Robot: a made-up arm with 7 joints.
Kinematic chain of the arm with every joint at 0, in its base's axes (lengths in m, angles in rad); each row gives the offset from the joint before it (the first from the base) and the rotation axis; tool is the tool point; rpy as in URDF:
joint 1: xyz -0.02 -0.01 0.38 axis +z
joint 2: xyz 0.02 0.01 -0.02 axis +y
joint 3: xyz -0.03 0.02 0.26 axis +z
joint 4: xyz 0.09 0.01 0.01 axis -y
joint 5: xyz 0.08 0 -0.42 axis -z
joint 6: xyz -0.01 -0.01 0 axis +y
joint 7: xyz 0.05 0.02 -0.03 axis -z
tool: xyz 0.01 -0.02 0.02 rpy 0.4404 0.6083 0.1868
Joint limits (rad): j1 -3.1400..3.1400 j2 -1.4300..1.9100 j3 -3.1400..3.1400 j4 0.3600..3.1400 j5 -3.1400..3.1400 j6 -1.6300..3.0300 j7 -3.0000..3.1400
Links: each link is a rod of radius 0.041 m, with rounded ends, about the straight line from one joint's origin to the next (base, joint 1, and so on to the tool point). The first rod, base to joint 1, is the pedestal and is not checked.
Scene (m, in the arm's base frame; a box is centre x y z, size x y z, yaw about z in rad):
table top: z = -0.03
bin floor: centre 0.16 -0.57 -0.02 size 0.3 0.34 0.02 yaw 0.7
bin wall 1: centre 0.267 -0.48 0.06 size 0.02 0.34 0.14 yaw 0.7
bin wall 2: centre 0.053 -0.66 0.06 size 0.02 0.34 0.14 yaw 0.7
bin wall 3: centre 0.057 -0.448 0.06 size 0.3 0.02 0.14 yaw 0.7
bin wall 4: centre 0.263 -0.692 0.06 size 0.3 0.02 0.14 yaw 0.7
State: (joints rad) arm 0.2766 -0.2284 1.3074 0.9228 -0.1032 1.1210 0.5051
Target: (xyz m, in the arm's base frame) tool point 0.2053 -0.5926 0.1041
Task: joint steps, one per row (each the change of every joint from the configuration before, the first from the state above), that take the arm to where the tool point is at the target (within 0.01 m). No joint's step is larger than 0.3 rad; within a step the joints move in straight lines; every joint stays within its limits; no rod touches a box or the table.
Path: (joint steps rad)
1: -0.2569 0.1378 -0.2147 0.0822 -0.0014 -0.0007 -0.0206
2: -0.2569 0.1378 -0.2146 0.0822 -0.0014 -0.0006 -0.0206
3: -0.2568 0.1377 -0.2147 0.0822 -0.0015 -0.0007 -0.0206
4: -0.2569 0.1378 -0.2146 0.0822 -0.0014 -0.0007 -0.0207
5: -0.2569 0.1378 -0.2147 0.0823 -0.0014 -0.0007 -0.0206
6: -0.2569 0.1378 -0.2147 0.0822 -0.0014 -0.0006 -0.0206
7: -0.0159 0.2236 0.0178 0.1157 -0.0058 -0.0069 -0.0298
8: -0.0159 0.2237 0.0178 0.1157 -0.0057 -0.0068 -0.0298

